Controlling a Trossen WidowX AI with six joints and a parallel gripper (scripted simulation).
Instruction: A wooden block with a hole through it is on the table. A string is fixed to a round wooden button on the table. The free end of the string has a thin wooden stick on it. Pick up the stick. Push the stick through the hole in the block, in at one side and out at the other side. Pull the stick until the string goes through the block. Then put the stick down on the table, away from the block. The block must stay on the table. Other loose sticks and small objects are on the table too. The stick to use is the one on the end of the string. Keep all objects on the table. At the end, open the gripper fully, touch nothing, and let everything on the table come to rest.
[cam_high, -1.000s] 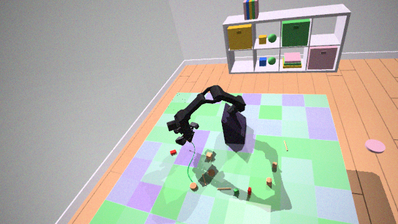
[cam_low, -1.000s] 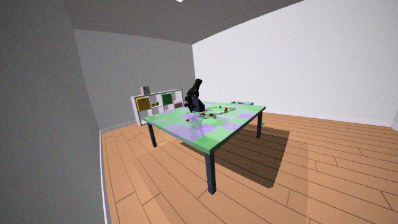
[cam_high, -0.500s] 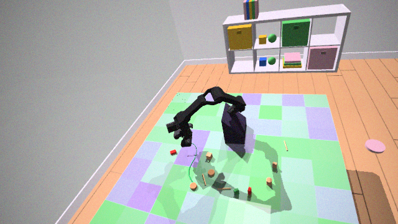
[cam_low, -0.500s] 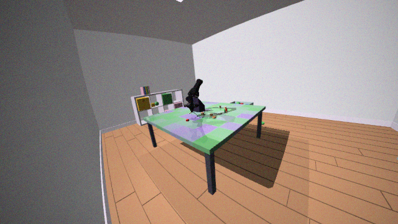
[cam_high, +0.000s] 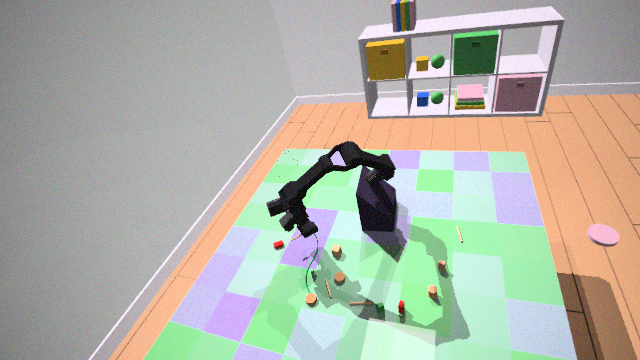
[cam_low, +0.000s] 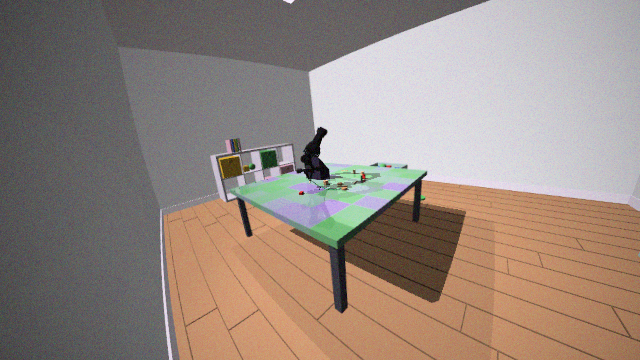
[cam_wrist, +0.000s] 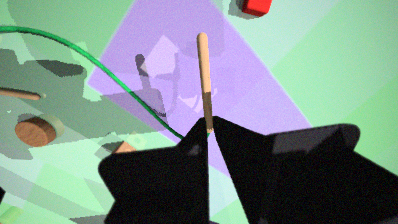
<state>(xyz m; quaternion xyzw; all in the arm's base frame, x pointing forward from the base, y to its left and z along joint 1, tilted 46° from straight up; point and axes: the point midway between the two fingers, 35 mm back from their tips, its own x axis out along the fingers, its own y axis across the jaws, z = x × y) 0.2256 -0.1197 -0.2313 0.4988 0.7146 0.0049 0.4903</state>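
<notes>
My gripper tip is 130 mm to the right of the wooden block, 50 mm above it and 40 mm short of it. Round my gripper tip: wooden cylinder (500 mm to the left, 170 mm ahead, 40 mm below); then green block (330 mm to the left, 260 mm ahead, 40 mm below).
</notes>
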